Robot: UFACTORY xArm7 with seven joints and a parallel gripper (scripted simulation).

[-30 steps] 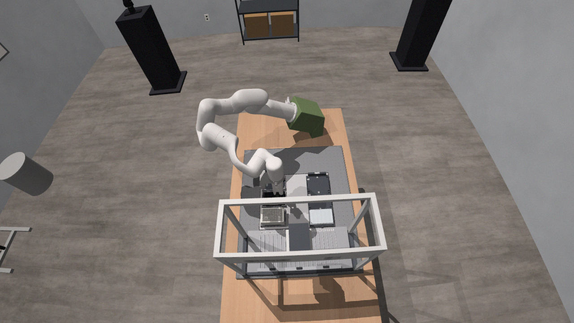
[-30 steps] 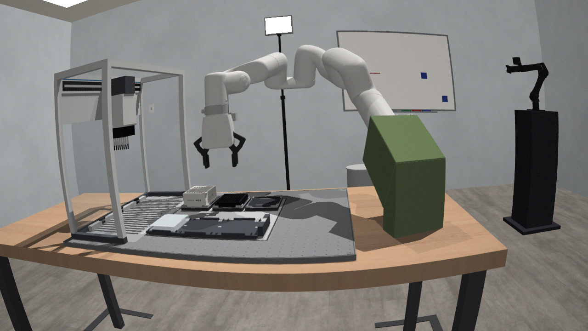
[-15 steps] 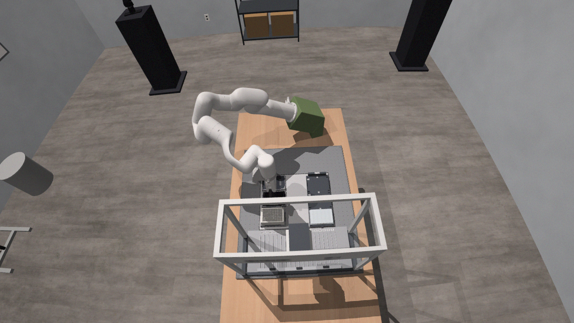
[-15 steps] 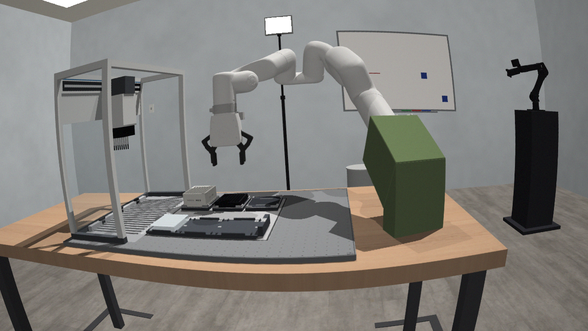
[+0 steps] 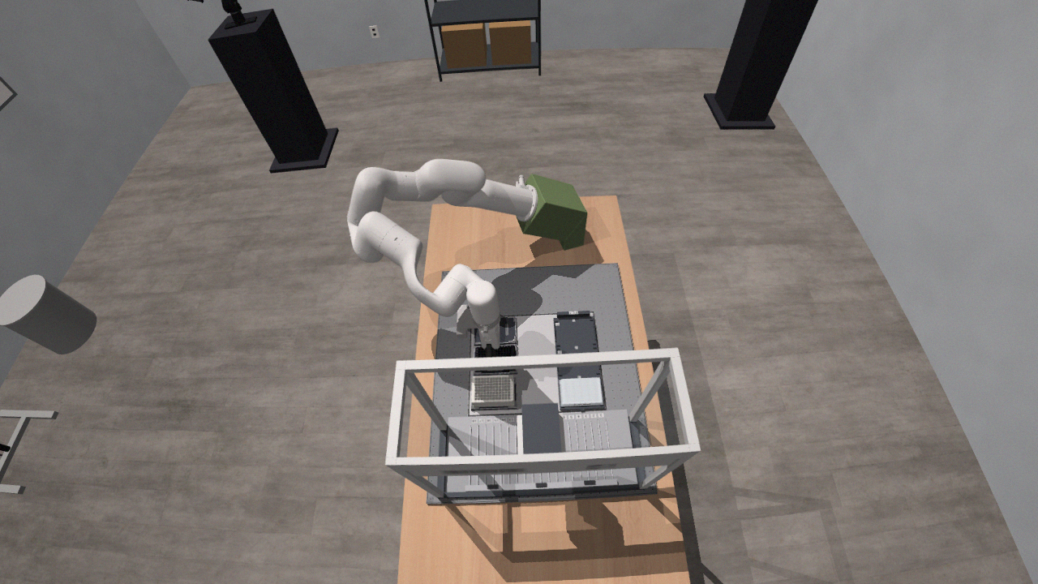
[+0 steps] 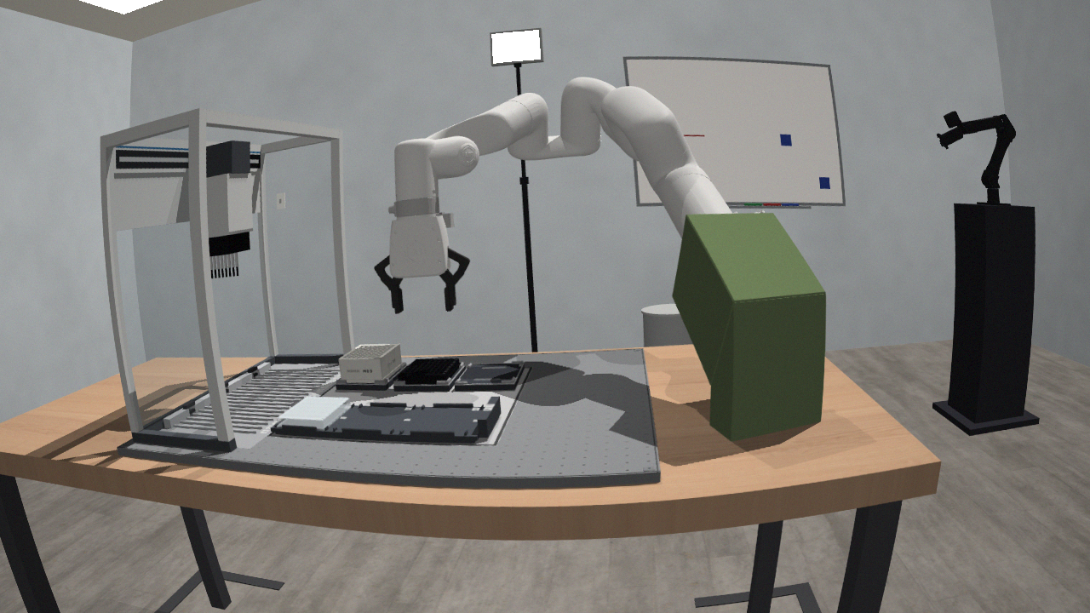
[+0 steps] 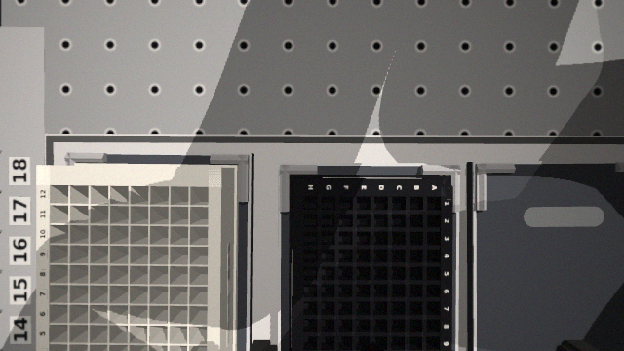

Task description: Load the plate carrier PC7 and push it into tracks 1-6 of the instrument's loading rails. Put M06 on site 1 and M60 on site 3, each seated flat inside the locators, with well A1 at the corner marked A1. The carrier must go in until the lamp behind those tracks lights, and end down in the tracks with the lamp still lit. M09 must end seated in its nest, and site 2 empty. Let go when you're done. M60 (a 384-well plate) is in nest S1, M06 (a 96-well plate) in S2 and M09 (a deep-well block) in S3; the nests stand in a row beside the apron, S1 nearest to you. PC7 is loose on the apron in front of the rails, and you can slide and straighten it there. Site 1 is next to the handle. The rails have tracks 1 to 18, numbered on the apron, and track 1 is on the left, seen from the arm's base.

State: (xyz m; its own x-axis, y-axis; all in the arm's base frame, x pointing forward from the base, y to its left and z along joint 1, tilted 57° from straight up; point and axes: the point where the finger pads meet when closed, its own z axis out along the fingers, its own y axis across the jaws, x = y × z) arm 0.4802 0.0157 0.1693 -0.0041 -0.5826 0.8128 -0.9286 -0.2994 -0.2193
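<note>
My hand is 110 mm above the black 96-well plate M06. From my hand the other things lie so: nest S2 (130 mm below); white deep-well block M09 (110 mm ahead, 100 mm below, 10 mm to the right); nest S1 (130 mm below, 110 mm behind).
</note>
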